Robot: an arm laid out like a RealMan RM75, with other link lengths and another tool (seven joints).
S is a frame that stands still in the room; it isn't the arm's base.
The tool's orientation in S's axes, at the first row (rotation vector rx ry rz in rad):
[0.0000, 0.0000, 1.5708]
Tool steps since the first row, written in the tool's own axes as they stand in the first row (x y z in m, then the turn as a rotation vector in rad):
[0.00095, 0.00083, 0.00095, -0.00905, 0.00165, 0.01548]
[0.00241, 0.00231, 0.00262, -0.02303, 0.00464, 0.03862]
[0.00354, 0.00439, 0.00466, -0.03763, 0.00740, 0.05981]
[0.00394, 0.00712, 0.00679, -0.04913, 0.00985, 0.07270]
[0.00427, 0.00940, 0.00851, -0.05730, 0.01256, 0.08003]
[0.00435, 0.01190, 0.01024, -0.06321, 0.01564, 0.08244]
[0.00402, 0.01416, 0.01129, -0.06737, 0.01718, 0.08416]
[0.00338, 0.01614, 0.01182, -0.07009, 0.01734, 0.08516]
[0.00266, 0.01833, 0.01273, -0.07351, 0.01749, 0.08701]
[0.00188, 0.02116, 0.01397, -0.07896, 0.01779, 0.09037]
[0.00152, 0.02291, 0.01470, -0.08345, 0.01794, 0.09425]
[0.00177, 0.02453, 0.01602, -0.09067, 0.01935, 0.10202]
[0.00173, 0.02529, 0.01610, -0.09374, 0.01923, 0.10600]
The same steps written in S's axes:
[-0.00083, 0.00095, 0.00095, -0.00165, -0.00905, 0.01548]
[-0.00231, 0.00241, 0.00262, -0.00464, -0.02303, 0.03862]
[-0.00439, 0.00354, 0.00466, -0.00740, -0.03763, 0.05981]
[-0.00712, 0.00394, 0.00679, -0.00985, -0.04913, 0.07270]
[-0.00940, 0.00427, 0.00851, -0.01256, -0.05730, 0.08003]
[-0.01190, 0.00435, 0.01024, -0.01564, -0.06321, 0.08244]
[-0.01416, 0.00402, 0.01129, -0.01718, -0.06737, 0.08416]
[-0.01614, 0.00338, 0.01182, -0.01734, -0.07009, 0.08516]
[-0.01833, 0.00266, 0.01273, -0.01749, -0.07351, 0.08701]
[-0.02116, 0.00188, 0.01397, -0.01779, -0.07896, 0.09037]
[-0.02291, 0.00152, 0.01470, -0.01794, -0.08345, 0.09425]
[-0.02453, 0.00177, 0.01602, -0.01935, -0.09067, 0.10202]
[-0.02529, 0.00173, 0.01610, -0.01923, -0.09374, 0.10600]

